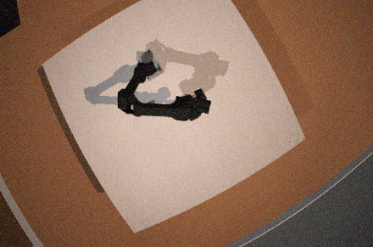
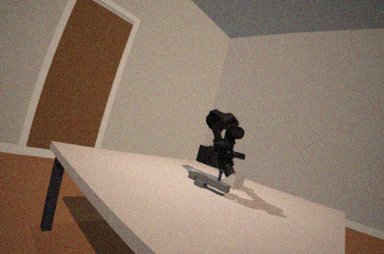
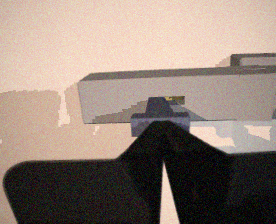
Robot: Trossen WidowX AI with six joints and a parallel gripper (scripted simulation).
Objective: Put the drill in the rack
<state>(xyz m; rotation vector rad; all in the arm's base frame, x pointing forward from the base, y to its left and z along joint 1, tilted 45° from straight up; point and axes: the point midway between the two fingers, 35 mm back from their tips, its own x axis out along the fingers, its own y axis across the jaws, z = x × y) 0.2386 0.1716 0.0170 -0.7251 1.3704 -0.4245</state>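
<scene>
Right now my gripper tip is 6 cm to the left of the drill and 8 cm above it. Round my gripper tip: grey holder block 4 cm to the right, 8 cm below; then grey-tan fixture block 5 cm behind, 21 cm to the right, 10 cm below; then dark blue key 3 cm below.
</scene>
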